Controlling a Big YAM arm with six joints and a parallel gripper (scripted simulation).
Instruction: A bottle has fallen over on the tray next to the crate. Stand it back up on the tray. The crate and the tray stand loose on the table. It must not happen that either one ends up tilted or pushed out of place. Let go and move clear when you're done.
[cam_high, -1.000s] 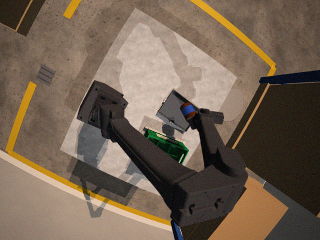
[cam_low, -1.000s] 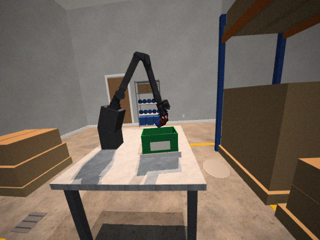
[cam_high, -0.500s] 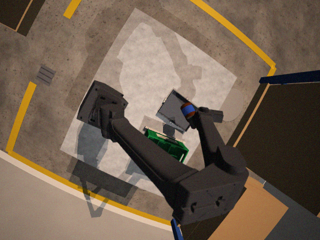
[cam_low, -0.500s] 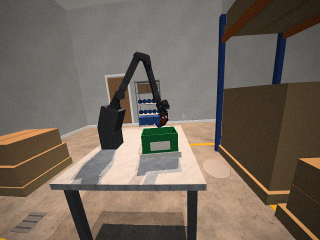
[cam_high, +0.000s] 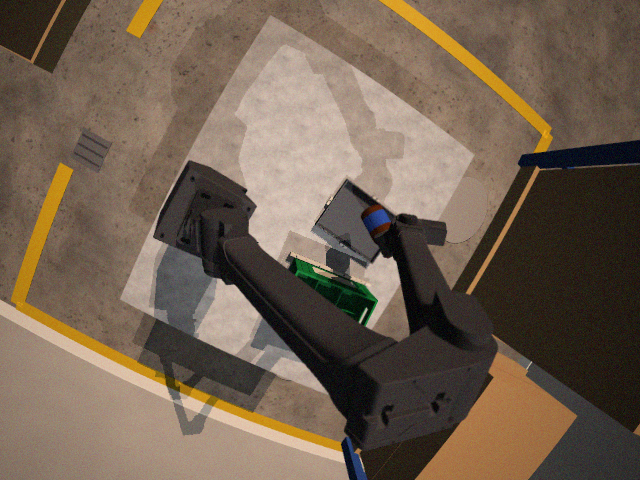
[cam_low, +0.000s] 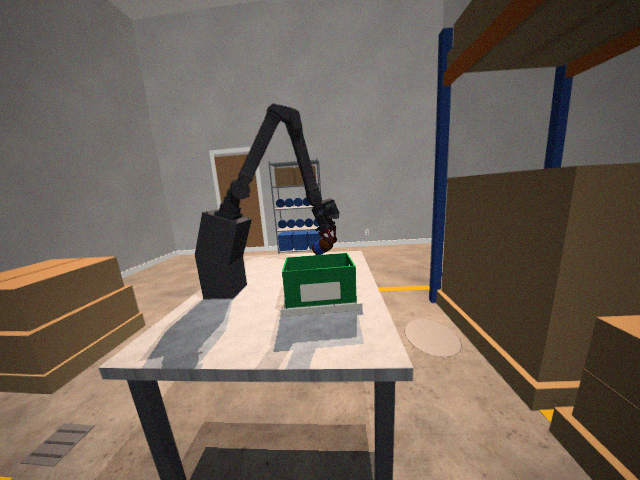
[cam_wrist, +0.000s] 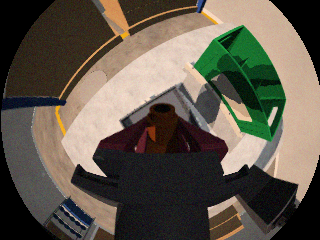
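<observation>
My gripper is now 4 cm past the brown bottle, 3 cm to the right of it and 2 cm above it. Round my hand: green crate 26 cm to the right, 11 cm below, 7 cm behind; then grey tray 18 cm below, 7 cm behind, 3 cm to the left.
</observation>
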